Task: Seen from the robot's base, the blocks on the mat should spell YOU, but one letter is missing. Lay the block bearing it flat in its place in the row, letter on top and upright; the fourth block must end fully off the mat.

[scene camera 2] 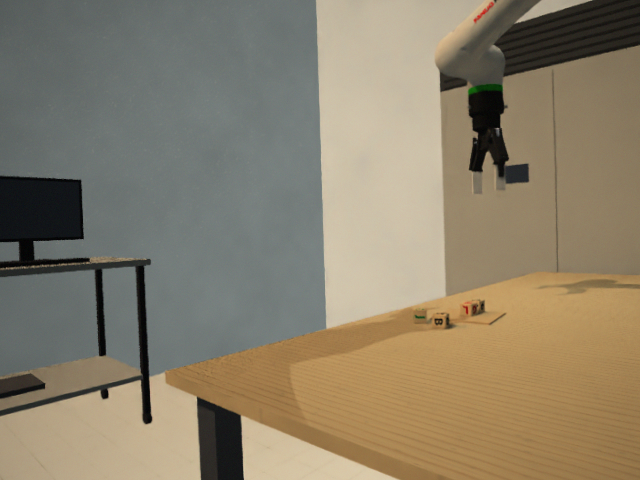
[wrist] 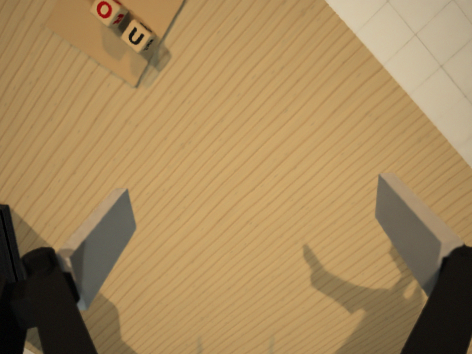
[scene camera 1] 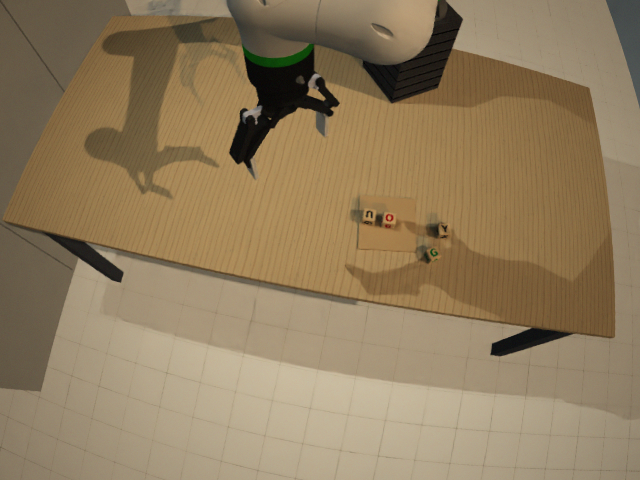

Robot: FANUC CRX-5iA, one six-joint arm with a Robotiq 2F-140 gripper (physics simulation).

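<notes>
The U block and the O block sit side by side on the thin mat, letters up. Bare mat lies beside O, on the side away from U. The Y block lies off the mat beyond that side, letter up and turned, a B on one side. The G block lies off the mat near its corner, turned. My gripper is open and empty, high above the table, away from the blocks.
The wooden table carries the mat and blocks. The ribbed dark pedestal stands at the table's back in scene camera 1. A cart with a monitor stands apart from the table. Arm shadows fall across the table.
</notes>
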